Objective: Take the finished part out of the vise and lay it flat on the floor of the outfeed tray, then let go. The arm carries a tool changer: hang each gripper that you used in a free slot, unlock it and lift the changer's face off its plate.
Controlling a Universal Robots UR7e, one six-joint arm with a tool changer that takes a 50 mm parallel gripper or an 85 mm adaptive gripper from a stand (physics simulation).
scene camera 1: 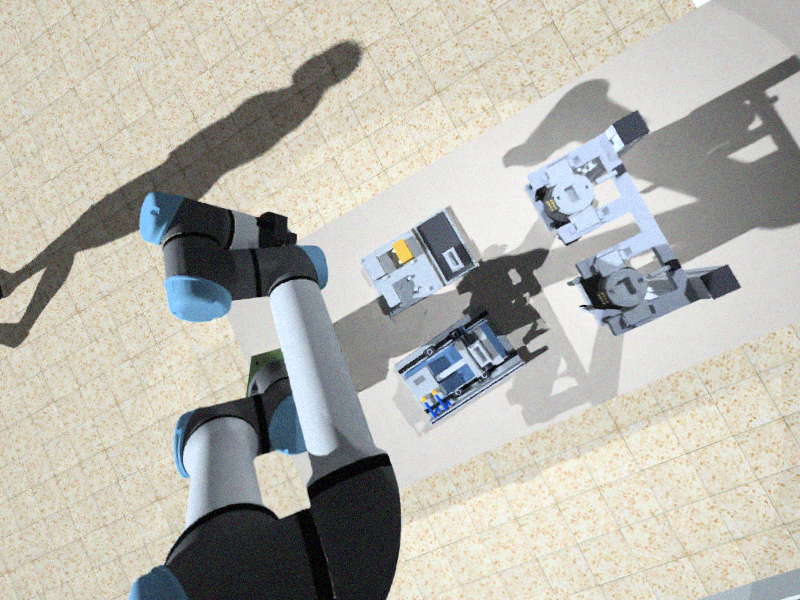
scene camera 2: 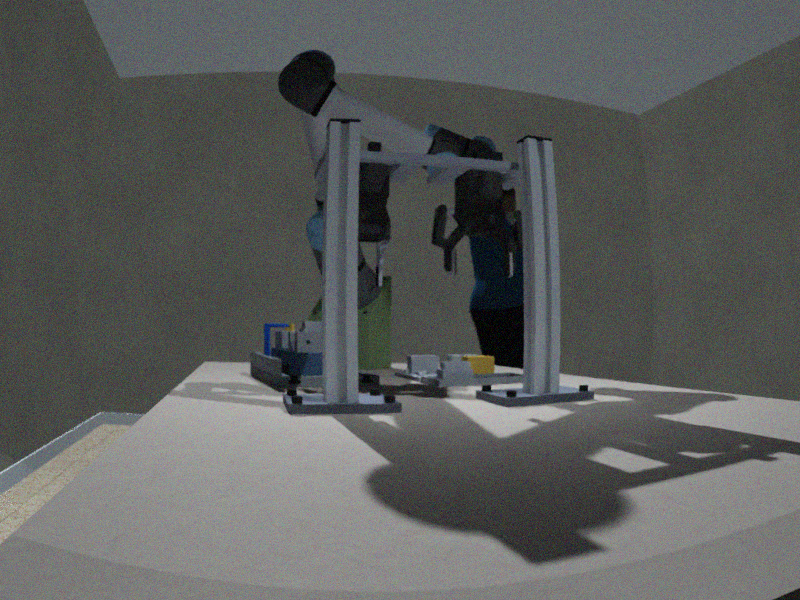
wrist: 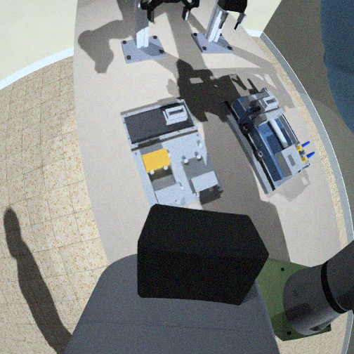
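Seen in the pictures: arm's base, link origin: (scene camera 1: 281,389).
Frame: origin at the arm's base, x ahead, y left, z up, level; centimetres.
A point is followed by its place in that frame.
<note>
The arm's wrist end (scene camera 1: 277,230) carries no gripper. The adaptive gripper (scene camera 2: 480,269) (wrist: 169,13) hangs in the stand (scene camera 1: 646,222) @(x 82.4, y -11.4, z 15.5 cm) (scene camera 2: 342,258) @(x 85.4, y -24.8, z 0.3 cm) (wrist: 142,32) with fingers spread and empty. The parallel gripper (scene camera 2: 370,266) hangs in the other slot; its finger gap is partly hidden by a post. Their round plates show uncovered in scene camera 1. A grey part with a rectangular pocket (scene camera 1: 445,259) @(x 52.0, y 5.8, z -16.0 cm) (wrist: 175,120) lies flat on the dark floor of the outfeed tray (scene camera 1: 434,232) @(x 53.4, y 14.3, z -18.1 cm) (wrist: 142,125). A similar pocketed piece (scene camera 1: 474,350) @(x 45.1, y -18.0, z -8.6 cm) (wrist: 267,107) shows at the blue vise (scene camera 1: 452,361) @(x 38.5, y -18.0, z -12.7 cm) (wrist: 265,135); whether part or jaw is unclear.
A light grey fixture plate (scene camera 1: 423,277) @(x 43.9, y 5.4, z -17.9 cm) (wrist: 182,175) adjoins the tray and bears a yellow block (scene camera 1: 402,251) @(x 43.2, y 14.3, z -14.3 cm) (scene camera 2: 478,364) @(x 44.9, y 13.8, z -15.9 cm) (wrist: 156,159) and grey blocks. Blue and yellow fittings (scene camera 1: 436,403) @(x 28.7, y -25.2, z -12.7 cm) (wrist: 306,151) stick out at the vise's end. A person (scene camera 2: 494,277) stands behind the table.
</note>
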